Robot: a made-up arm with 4 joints.
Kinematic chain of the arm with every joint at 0, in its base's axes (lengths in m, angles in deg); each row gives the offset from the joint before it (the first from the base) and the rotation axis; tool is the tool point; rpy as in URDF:
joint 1: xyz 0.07 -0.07 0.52 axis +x
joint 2: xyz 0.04 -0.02 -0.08 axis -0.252 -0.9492 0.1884
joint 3: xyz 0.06 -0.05 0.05 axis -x
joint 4: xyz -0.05 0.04 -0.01 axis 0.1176 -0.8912 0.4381
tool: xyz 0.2 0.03 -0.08 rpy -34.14 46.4 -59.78
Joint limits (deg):
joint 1: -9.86..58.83
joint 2: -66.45..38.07
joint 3: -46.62..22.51
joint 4: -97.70..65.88
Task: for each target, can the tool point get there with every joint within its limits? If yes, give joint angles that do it. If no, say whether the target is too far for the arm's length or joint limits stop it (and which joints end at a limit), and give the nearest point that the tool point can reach.
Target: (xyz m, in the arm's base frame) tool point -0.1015 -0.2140 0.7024
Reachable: no: joint limits stop it (at a limit: joint 2, joint 3, joint 4) | nearest point 0.0795 -0.1945 0.6777 | short by 0.184 m
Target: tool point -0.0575 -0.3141 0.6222
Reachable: no: joint limits stop it (at a limit: joint 1, joint 2, joint 3, joint 4) | nearest point 0.0795 -0.2358 0.6334 | short by 0.158 m
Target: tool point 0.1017 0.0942 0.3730
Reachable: yes | joints 31.18 -26.37 -37.37 -63.89
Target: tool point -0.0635 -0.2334 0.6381
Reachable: no: joint limits stop it (at a limit: joint 2, joint 3, joint 4) | nearest point 0.0795 -0.2328 0.6377 | short by 0.143 m
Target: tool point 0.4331 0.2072 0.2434
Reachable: no: too far | nearest point 0.3230 0.0847 0.3657 | short by 0.205 m
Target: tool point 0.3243 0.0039 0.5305
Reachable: yes | joints 46.94 -15.45 8.09 42.64
